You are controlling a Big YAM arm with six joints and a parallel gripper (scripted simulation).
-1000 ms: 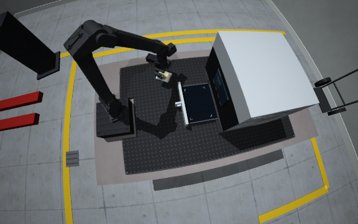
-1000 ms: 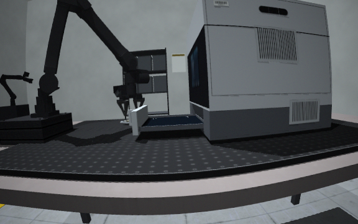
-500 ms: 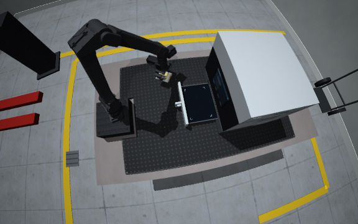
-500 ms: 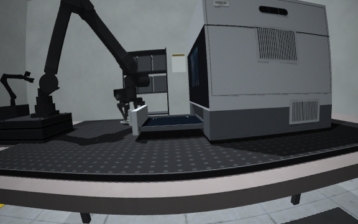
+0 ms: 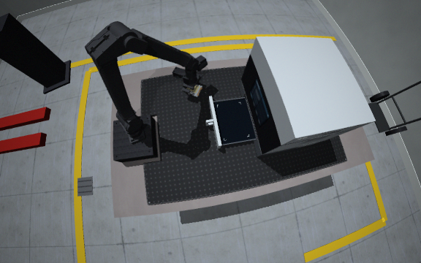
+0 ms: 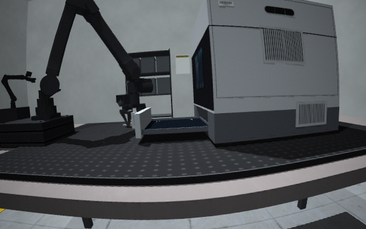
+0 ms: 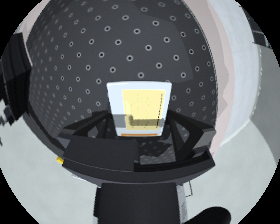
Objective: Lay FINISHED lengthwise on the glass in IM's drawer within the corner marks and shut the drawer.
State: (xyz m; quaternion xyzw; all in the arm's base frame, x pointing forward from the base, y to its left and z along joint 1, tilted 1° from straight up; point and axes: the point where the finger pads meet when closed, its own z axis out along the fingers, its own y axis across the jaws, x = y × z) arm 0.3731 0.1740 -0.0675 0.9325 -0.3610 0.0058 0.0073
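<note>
The finished cassette lies 10 mm ahead of my hand. Also, from my hand: drawer (290 mm to the right, 150 mm ahead, 40 mm above).
</note>
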